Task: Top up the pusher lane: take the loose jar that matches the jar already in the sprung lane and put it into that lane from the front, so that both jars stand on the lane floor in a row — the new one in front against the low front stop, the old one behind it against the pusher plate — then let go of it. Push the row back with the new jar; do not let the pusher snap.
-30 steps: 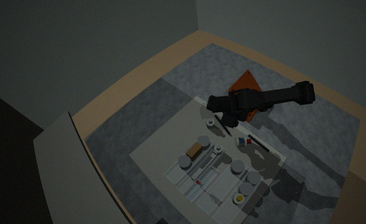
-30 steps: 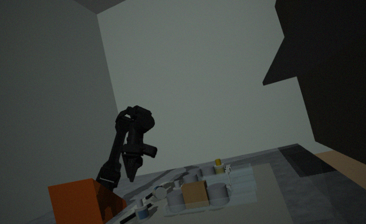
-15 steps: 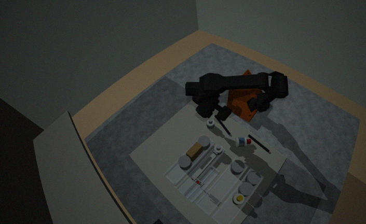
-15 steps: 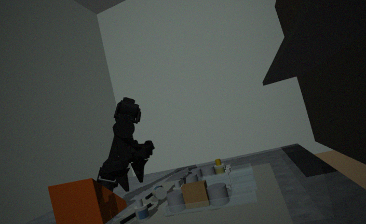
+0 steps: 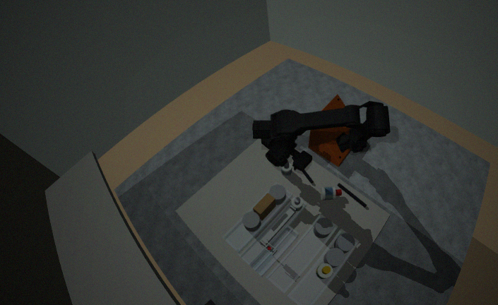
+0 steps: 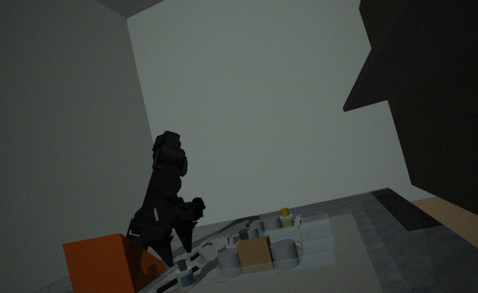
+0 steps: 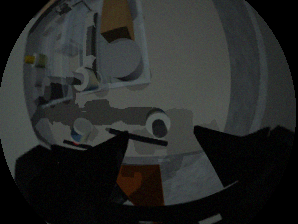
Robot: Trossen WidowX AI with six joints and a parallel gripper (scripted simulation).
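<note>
Right now my gripper tip is 17 cm short of the brown box, 7 cm to the right of it and 3 cm above it. From my gripper tip the other things lie so: sprung lane 22 cm ahead, 18 cm to the left, 5 cm below.
</note>
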